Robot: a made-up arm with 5 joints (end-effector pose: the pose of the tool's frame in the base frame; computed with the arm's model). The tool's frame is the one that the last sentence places. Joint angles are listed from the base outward.
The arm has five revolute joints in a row. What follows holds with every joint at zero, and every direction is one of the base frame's.
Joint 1 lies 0.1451 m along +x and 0.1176 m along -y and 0.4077 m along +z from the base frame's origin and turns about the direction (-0.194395, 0.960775, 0.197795).
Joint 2 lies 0.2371 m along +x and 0.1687 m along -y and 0.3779 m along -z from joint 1 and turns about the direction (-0.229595, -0.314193, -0.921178).
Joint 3 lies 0.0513 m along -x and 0.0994 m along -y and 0.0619 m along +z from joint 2 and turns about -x.
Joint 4 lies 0.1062 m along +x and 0.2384 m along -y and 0.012 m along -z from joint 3 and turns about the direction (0.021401, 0.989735, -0.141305).
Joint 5 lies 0.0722 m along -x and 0.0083 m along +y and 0.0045 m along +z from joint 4 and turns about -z.
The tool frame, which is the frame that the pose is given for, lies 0.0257 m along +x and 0.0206 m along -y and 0.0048 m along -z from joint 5; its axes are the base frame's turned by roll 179.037, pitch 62.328 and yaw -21.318 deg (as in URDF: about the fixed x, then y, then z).
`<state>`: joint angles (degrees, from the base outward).
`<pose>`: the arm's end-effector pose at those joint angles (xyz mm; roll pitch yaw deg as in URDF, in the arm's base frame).
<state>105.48 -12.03 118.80 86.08 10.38</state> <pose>26.8 -286.3 142.3 18.87 -40.72 -18.86</pose>
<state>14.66 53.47 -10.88 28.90 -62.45</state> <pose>92.5 -505.8 109.5 -151.89 76.37 19.88</pose>
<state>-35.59 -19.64 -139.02 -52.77 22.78</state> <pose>561.7 -141.6 160.1 -18.03 -30.34 35.66</pose>
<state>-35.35 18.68 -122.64 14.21 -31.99</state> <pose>643.9 -275.0 115.4 -140.14 -52.19 83.78</pose>
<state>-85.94 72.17 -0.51 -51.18 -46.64</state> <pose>473.8 -376.3 200.2 -126.00 -17.69 -98.25</pose>
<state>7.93 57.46 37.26 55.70 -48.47</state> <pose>140.9 -399.8 261.4 68.41 58.21 -163.07</pose>
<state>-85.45 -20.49 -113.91 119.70 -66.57</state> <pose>699.5 -373.5 567.5 -128.07 51.11 -154.14</pose>
